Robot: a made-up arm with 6 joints. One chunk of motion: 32 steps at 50 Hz.
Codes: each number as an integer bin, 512 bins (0 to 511) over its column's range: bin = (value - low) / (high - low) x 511, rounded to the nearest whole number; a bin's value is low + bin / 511 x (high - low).
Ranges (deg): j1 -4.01..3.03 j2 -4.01..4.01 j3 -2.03..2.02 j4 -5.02..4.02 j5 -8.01..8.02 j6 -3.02..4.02
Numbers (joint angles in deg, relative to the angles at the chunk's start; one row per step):
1: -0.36 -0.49 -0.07 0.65 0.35 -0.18
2: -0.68 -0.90 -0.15 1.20 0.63 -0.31
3: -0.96 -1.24 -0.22 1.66 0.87 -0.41
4: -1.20 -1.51 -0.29 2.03 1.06 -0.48
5: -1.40 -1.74 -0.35 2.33 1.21 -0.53
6: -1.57 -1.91 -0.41 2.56 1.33 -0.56
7: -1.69 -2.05 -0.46 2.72 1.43 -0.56
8: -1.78 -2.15 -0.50 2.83 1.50 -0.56
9: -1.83 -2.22 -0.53 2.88 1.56 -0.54
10: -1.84 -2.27 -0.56 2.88 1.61 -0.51
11: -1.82 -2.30 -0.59 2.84 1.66 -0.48
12: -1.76 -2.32 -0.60 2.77 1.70 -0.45
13: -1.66 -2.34 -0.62 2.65 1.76 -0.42
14: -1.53 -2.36 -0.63 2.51 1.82 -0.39
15: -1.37 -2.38 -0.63 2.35 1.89 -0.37
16: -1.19 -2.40 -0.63 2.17 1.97 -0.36
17: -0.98 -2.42 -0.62 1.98 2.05 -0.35
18: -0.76 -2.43 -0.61 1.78 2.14 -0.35
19: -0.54 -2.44 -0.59 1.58 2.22 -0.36
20: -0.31 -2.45 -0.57 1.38 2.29 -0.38
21: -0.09 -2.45 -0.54 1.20 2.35 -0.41
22: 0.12 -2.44 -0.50 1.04 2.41 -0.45
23: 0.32 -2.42 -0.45 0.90 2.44 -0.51
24: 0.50 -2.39 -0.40 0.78 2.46 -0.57
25: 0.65 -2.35 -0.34 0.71 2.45 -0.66
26: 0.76 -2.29 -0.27 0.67 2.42 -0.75
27: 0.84 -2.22 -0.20 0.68 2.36 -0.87
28: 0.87 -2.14 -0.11 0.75 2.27 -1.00
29: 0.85 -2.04 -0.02 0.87 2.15 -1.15
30: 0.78 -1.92 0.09 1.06 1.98 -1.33
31: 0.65 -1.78 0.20 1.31 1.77 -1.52
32: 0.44 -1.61 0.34 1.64 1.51 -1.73
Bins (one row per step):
1: 265 224 247 321 266 206
2: 242 198 237 352 275 197
3: 221 176 228 378 283 189
4: 204 159 220 399 289 184
5: 189 145 212 415 294 181
6: 177 134 204 428 298 179
7: 168 125 198 438 301 179
8: 162 119 193 444 303 179
9: 158 114 189 447 305 180
10: 158 111 185 447 307 182
11: 159 109 182 444 308 184
12: 163 108 180 440 310 187
13: 171 106 178 434 311 189
14: 180 105 177 426 313 191
15: 192 104 177 417 316 192
16: 205 103 177 406 318 193
17: 220 101 178 396 321 194
18: 236 101 179 384 324 194
19: 252 100 182 373 326 193
20: 269 99 184 362 328 192
21: 285 99 188 352 330 189
22: 300 100 193 343 332 187
23: 314 101 199 335 333 182
24: 327 103 206 328 334 178
25: 338 106 213 324 333 171
26: 346 110 222 322 332 165
27: 352 114 231 322 331 156
28: 354 119 242 326 328 147
29: 353 126 254 333 324 136
30: 348 133 267 344 318 123
31: 338 142 281 358 312 109
32: 323 153 299 376 303 94

